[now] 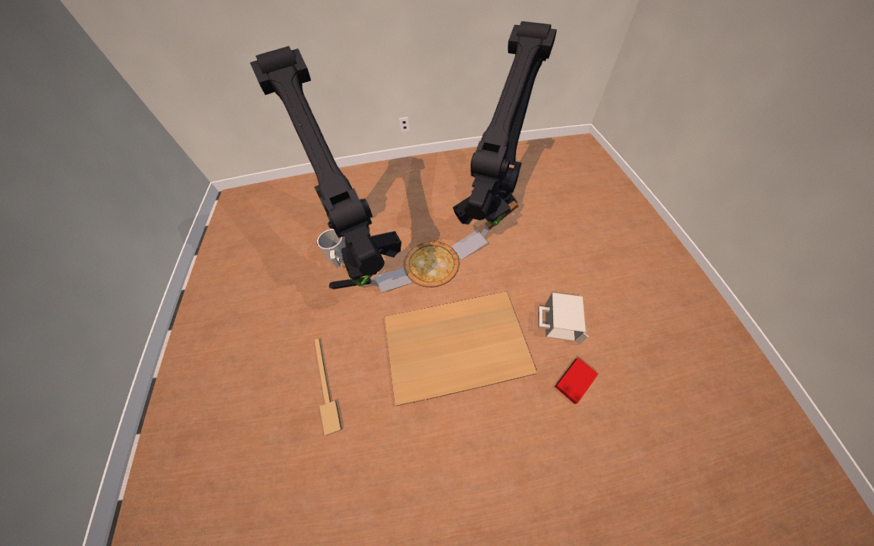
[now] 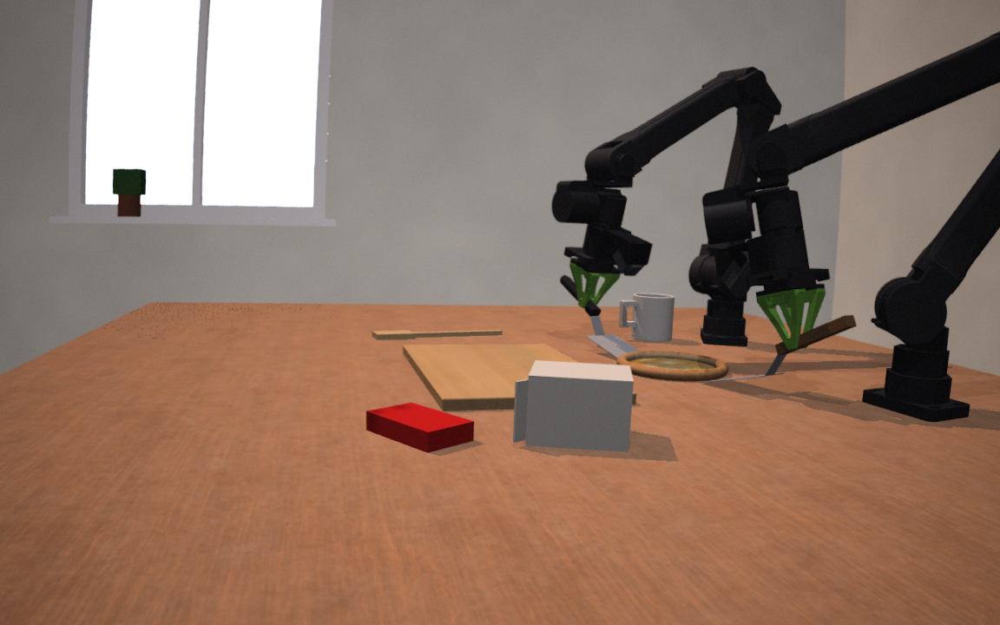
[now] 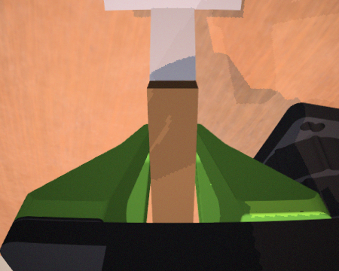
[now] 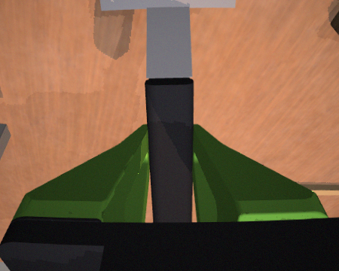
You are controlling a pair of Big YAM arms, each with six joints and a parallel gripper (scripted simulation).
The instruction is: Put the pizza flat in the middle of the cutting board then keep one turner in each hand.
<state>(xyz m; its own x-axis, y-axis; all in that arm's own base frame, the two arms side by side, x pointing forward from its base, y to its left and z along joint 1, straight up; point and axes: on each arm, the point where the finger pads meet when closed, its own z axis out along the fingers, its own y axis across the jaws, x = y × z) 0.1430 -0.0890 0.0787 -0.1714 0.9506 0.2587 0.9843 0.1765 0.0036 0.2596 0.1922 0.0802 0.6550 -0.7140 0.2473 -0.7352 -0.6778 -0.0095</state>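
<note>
My right gripper is now 210 mm to the right of the pizza, 80 mm past it and 70 mm above it. Round my right hand: black-handled turner: 20 mm below, 10 mm to the left; then wooden spatula: 270 mm ahead, 110 mm to the right, 80 mm below; then cutting board: 240 mm to the left, 190 mm ahead, 70 mm below.
My left hand is 3 cm to the left of the brown-handled turner, 3 cm above it and 1 cm short of it. Round my left hand: white boxy mug 33 cm ahead, 11 cm to the left, 4 cm below; pizza 21 cm to the right, 8 cm ahead, 7 cm below; cutting board 35 cm ahead, 18 cm to the right, 7 cm below.
</note>
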